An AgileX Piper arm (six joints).
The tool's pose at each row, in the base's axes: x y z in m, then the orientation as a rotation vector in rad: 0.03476, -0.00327, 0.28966, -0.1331, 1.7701, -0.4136; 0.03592, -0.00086, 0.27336, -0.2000, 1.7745, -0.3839; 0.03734, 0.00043, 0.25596, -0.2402, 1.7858, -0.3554; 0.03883, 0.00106, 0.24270, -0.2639, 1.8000, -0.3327; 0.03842, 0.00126, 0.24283, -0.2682, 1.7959, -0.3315; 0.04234, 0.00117, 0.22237, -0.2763, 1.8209, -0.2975; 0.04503, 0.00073, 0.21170, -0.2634, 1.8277, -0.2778; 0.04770, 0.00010, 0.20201, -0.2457, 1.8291, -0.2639; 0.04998, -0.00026, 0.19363, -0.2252, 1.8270, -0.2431
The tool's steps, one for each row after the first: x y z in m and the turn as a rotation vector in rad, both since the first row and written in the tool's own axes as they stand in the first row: 0.01397, 0.00803, 0.00364, -0.0561, -0.0078, -0.0289; 0.02923, 0.01544, 0.00795, -0.0984, -0.0048, -0.0410; 0.04087, 0.02081, 0.01171, -0.1285, 0.0038, -0.0453; 0.04079, 0.02089, 0.01125, -0.1309, -0.0008, -0.0474; 0.05869, 0.02840, 0.01882, -0.1618, 0.0186, -0.0355; 0.06799, 0.03204, 0.02347, -0.1691, 0.0241, -0.0164; 0.07645, 0.03516, 0.02795, -0.1691, 0.0254, 0.0030; 0.08371, 0.03802, 0.03177, -0.1717, 0.0230, 0.0283
